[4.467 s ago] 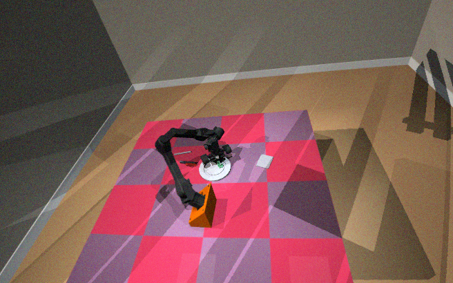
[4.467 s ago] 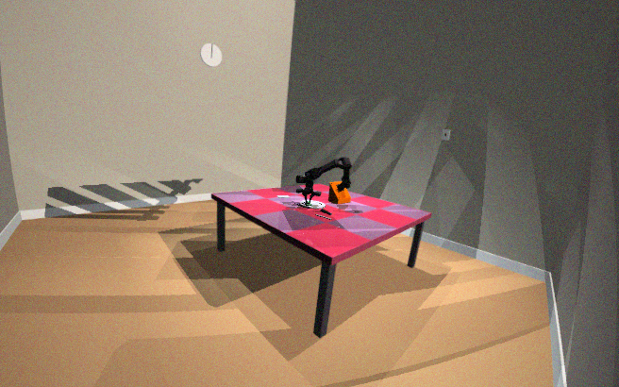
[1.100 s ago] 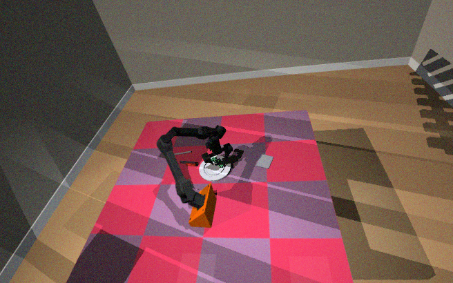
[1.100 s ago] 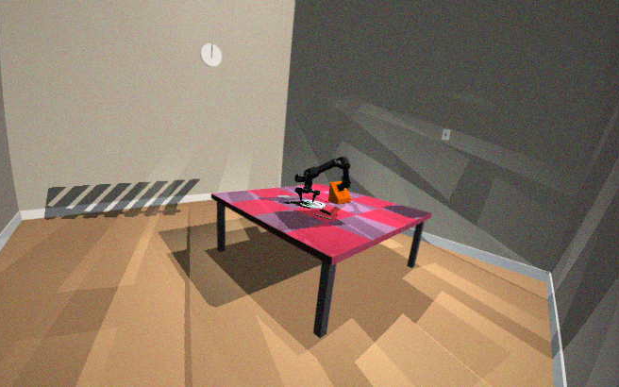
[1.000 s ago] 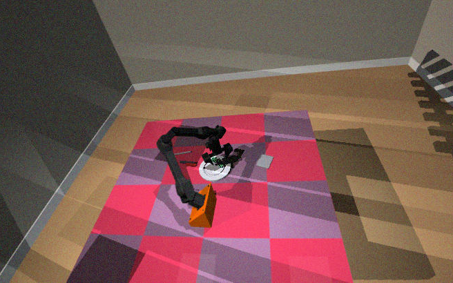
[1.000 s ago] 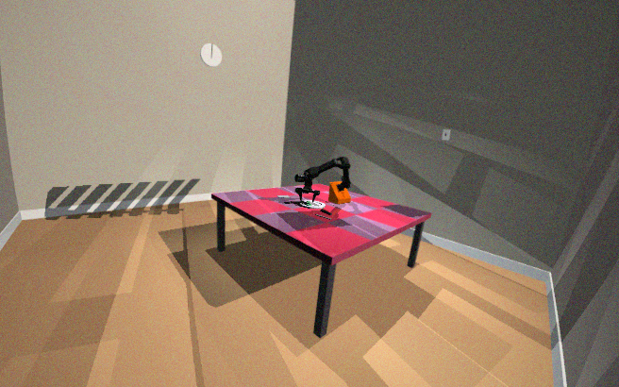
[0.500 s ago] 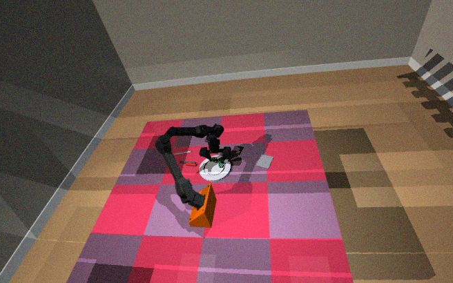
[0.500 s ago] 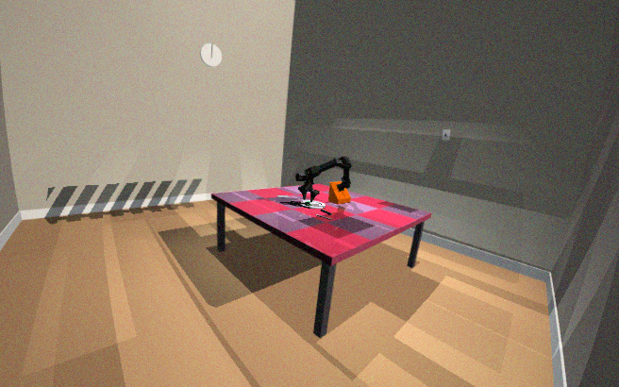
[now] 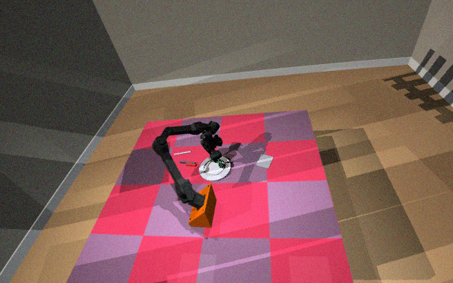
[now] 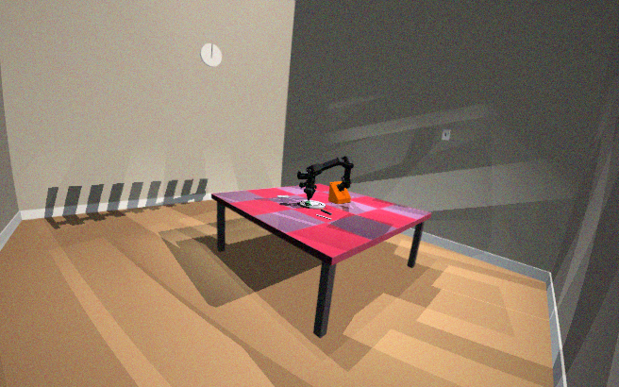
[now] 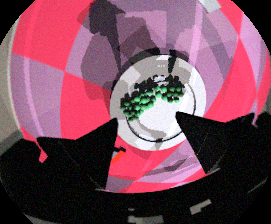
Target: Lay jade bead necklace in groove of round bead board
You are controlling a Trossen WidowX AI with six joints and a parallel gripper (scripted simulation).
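Right now the round white bead board is 40 mm behind my gripper tip and 40 mm below it. The rest, counted from my gripper tip: red-handled tool 10 mm ahead, 170 mm to the left, 40 mm below; flat grey pad 10 mm behind, 320 mm to the right, 50 mm below; thin white rod 110 mm ahead, 240 mm to the left, 50 mm below.
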